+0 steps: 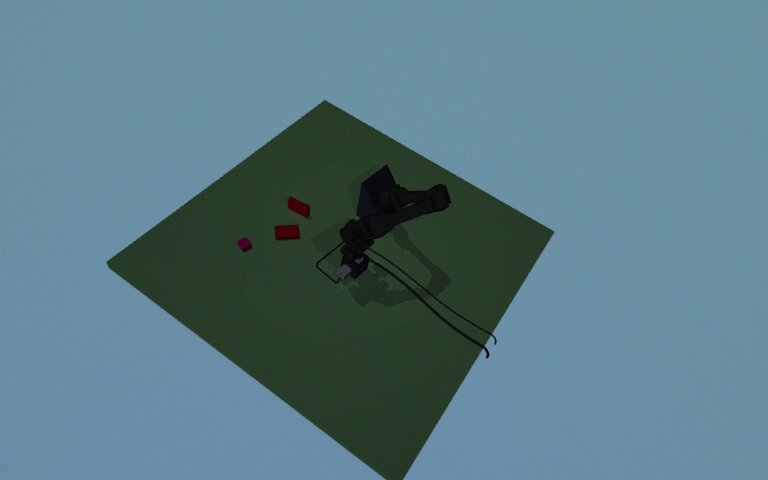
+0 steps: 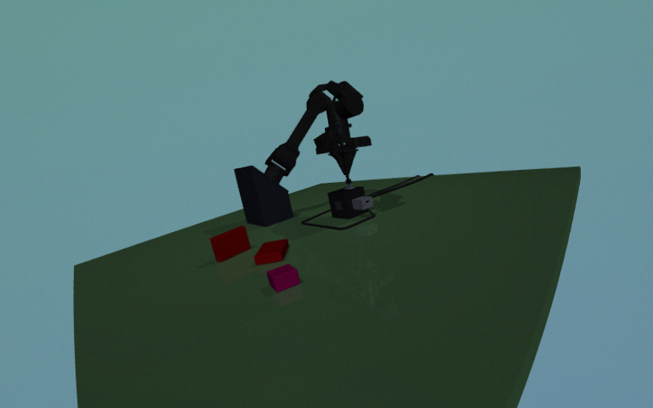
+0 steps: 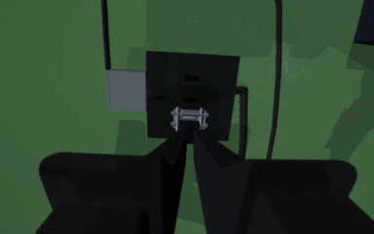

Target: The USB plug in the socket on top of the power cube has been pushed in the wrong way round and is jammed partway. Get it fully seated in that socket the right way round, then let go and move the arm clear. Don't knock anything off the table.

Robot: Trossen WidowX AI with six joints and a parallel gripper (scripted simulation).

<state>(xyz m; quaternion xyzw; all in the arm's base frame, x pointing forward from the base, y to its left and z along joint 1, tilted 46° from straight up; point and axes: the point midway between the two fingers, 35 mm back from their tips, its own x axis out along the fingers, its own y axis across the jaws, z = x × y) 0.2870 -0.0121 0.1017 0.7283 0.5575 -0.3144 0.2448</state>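
My gripper tip is now 2 cm above the grey USB plug. Round my gripper tip: magenta block (42 cm to the right, 16 cm ahead, 10 cm below).
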